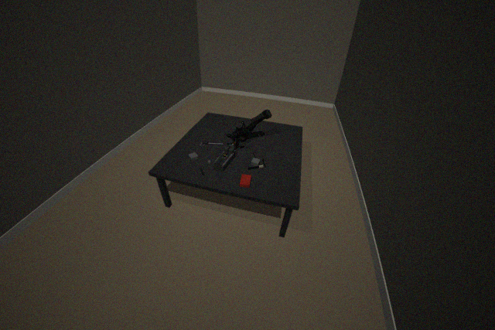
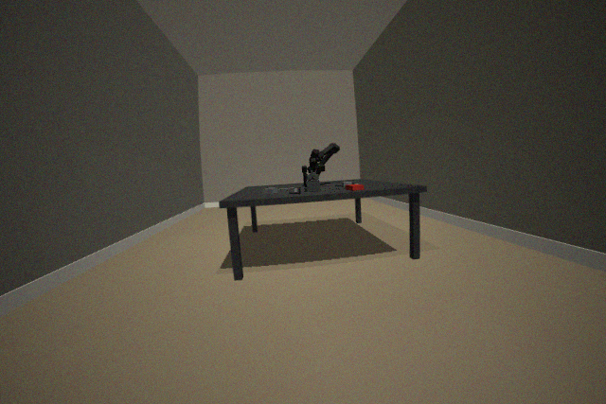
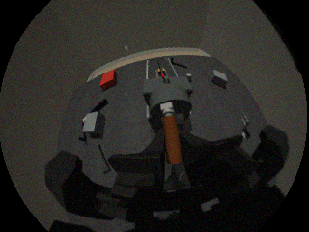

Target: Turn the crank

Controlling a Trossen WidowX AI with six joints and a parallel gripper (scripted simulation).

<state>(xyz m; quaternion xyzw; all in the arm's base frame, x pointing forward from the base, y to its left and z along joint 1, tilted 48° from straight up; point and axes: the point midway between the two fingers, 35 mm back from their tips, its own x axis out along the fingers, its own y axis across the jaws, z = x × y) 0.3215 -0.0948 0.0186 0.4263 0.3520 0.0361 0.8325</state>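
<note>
My gripper tip is now 13 cm short of the red pointer, 5 cm to the left of it and 1 cm above it. Also, from my gripper tip: crank handle: 2 cm behind, 2 cm above.
</note>
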